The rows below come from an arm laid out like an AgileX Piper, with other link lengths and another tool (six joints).
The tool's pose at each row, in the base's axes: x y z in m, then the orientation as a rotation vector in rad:
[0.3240, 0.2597, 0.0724, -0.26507, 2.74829, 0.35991]
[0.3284, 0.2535, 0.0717, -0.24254, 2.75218, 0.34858]
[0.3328, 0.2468, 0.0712, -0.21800, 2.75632, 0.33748]
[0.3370, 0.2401, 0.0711, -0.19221, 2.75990, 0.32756]
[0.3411, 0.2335, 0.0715, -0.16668, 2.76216, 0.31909]
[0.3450, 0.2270, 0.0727, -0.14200, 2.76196, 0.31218]
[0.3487, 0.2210, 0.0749, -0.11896, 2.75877, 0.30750]
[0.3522, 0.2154, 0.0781, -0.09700, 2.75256, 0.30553]
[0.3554, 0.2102, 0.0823, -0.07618, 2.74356, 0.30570]
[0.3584, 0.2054, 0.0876, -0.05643, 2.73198, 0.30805]
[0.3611, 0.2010, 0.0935, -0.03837, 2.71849, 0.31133]
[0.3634, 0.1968, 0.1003, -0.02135, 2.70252, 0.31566]
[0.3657, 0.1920, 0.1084, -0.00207, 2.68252, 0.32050]
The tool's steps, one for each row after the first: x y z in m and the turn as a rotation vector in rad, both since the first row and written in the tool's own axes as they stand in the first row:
[-0.0029, -0.0070, 0.0003, 0.01093, -0.00049, 0.01434]
[-0.0059, -0.0145, 0.0003, 0.02194, -0.00084, 0.03014]
[-0.0088, -0.0219, -0.0001, 0.03227, -0.00165, 0.04689]
[-0.0118, -0.0290, -0.0010, 0.04153, -0.00344, 0.06347]
[-0.0149, -0.0358, -0.0027, 0.04959, -0.00726, 0.07933]
[-0.0183, -0.0418, -0.0052, 0.05589, -0.01355, 0.09395]
[-0.0220, -0.0473, -0.0085, 0.06018, -0.02245, 0.10781]
[-0.0257, -0.0520, -0.0127, 0.06283, -0.03377, 0.12084]
[-0.0298, -0.0562, -0.0179, 0.06383, -0.04734, 0.13315]
[-0.0339, -0.0597, -0.0236, 0.06395, -0.06249, 0.14424]
[-0.0379, -0.0627, -0.0302, 0.06319, -0.07986, 0.15451]
[-0.0424, -0.0661, -0.0381, 0.06234, -0.10134, 0.16601]

